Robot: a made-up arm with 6 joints.
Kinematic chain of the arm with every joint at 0, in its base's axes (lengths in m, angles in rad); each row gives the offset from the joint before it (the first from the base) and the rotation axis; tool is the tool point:
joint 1: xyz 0 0 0.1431 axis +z
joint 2: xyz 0 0 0 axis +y
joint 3: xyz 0 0 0.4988 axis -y
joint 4: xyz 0 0 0 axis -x
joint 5: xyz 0.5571 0 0 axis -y
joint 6: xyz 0 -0.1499 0 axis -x
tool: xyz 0 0 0
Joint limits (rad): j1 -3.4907..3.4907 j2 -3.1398..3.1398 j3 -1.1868..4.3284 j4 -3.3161..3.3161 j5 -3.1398..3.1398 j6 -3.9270..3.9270
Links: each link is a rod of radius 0.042 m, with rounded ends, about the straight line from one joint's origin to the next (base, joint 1, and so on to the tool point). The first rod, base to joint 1, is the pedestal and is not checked.
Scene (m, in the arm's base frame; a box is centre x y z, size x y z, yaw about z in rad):
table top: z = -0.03
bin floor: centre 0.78 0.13 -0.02 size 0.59 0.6 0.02 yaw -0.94
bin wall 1: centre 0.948 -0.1 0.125 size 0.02 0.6 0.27 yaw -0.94
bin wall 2: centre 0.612 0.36 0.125 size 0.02 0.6 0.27 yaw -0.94
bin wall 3: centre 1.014 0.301 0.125 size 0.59 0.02 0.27 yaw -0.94
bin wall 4: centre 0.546 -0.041 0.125 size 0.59 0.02 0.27 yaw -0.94
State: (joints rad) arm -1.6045 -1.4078 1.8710 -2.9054 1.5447 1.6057
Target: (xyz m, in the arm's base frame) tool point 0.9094 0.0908 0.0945
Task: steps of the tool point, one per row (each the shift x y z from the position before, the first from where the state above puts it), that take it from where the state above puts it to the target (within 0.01 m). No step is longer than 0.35 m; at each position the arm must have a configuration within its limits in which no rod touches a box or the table.
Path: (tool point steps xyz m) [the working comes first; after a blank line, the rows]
Joints at the target: -2.8773 -1.0450 2.6676 -3.1242 1.5447 1.6057
Straight joint move there: touches bin wall 2, bin wall 3.

1: 0.2538 -0.0938 0.0563
2: 0.2143 -0.1599 0.0541
3: 0.1571 -0.2105 0.0507
4: 0.0882 -0.2405 0.0466
5: 0.0150 -0.2478 0.0417
6: 0.0000 0.0000 -0.3375

